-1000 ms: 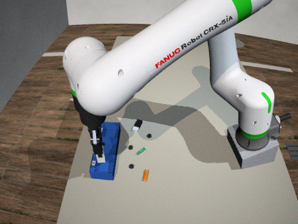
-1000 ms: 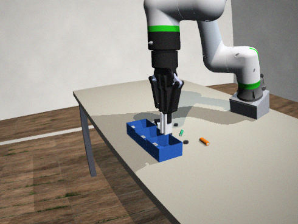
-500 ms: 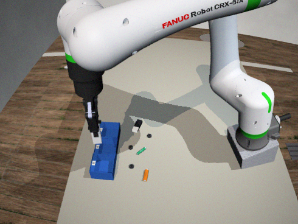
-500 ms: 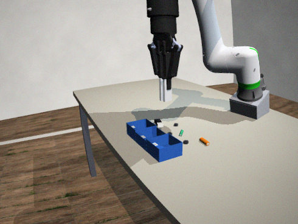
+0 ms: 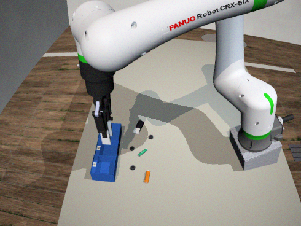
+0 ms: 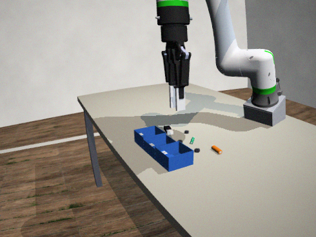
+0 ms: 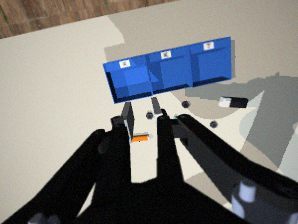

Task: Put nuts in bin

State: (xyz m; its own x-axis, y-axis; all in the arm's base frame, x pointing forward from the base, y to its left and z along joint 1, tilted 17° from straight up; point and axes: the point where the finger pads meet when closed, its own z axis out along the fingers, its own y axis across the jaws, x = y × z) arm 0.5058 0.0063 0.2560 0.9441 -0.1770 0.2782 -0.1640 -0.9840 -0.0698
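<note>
My hand is 190 mm above the green cylinder, 120 mm past it and 60 mm to the left of it. Round my hand: blue three-compartment bin: 170 mm below, 60 mm to the right, 20 mm ahead; white block: 190 mm to the right, 180 mm below, 110 mm behind; orange cylinder: 180 mm below, 130 mm behind, 50 mm to the left.
</note>
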